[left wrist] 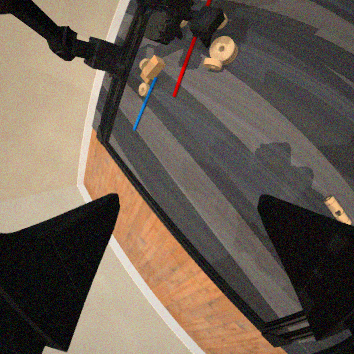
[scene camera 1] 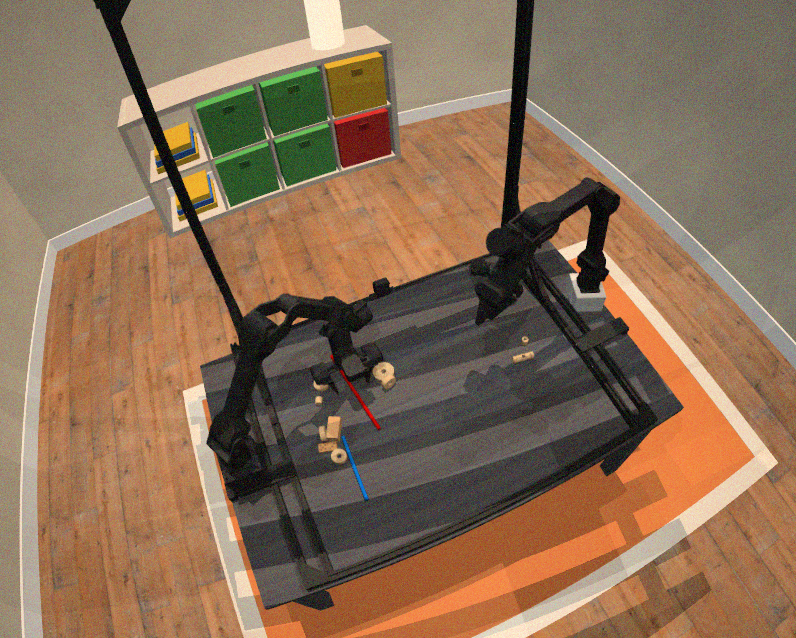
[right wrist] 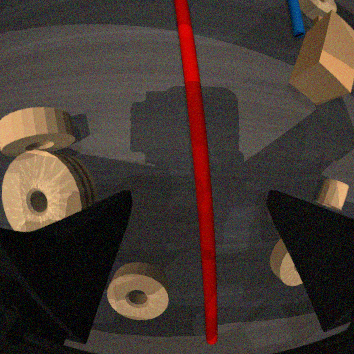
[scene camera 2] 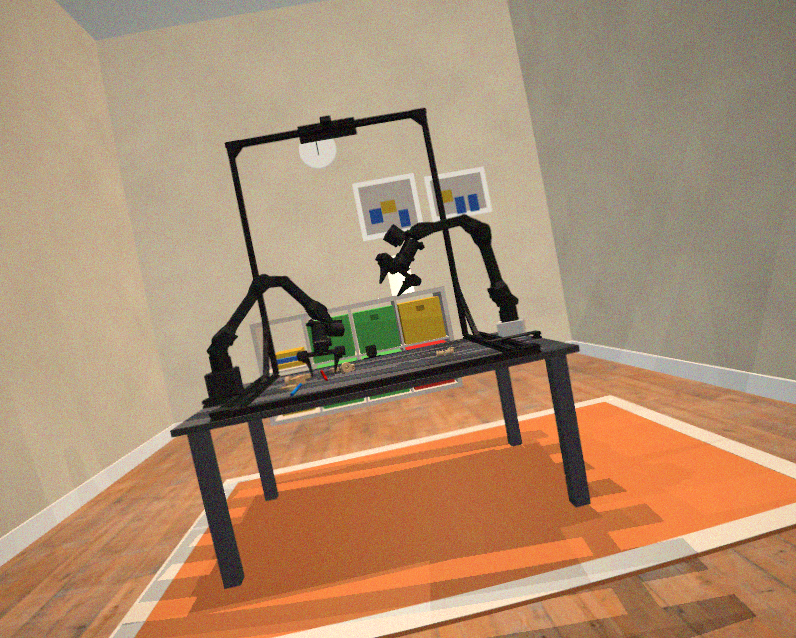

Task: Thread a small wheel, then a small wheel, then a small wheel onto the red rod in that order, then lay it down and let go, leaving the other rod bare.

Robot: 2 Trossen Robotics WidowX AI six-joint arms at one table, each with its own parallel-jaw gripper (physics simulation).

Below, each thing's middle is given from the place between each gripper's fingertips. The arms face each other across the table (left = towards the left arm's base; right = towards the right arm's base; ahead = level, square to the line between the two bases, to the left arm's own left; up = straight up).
Now: the red rod (right wrist: 195,110) 10 mm ahead of my right hand. Round my right hand: wooden block (right wrist: 315,73) 90 mm ahead, 100 mm to the right, 10 mm above.
I see my left gripper 290 mm to the left of the red rod, 270 mm above it and 150 mm past it. The rest, counted from my left hand: wooden block (390 mm to the right, 260 mm below, 70 mm behind).
